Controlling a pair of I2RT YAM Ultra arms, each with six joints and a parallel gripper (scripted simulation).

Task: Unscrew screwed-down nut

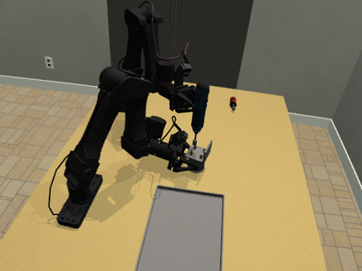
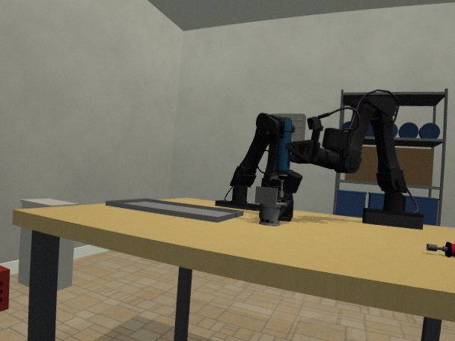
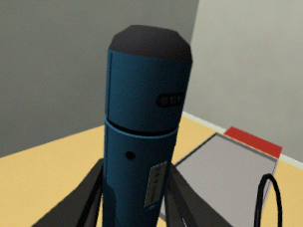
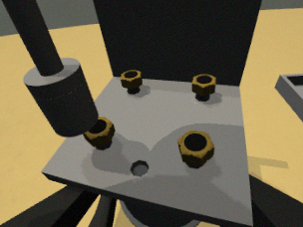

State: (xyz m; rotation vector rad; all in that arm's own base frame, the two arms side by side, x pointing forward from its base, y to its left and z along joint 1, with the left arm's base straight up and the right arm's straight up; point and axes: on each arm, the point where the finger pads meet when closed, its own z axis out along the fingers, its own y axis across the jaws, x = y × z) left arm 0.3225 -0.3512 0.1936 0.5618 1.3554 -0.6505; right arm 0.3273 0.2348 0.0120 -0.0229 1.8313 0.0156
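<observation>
My right gripper is now 1 cm below the joint module. Also, from my right hand: bracket: 5 cm above; grey tray: 1 cm behind, 33 cm to the right, 2 cm below; socket: 2 cm behind, 3 cm to the left, 8 cm above.
</observation>
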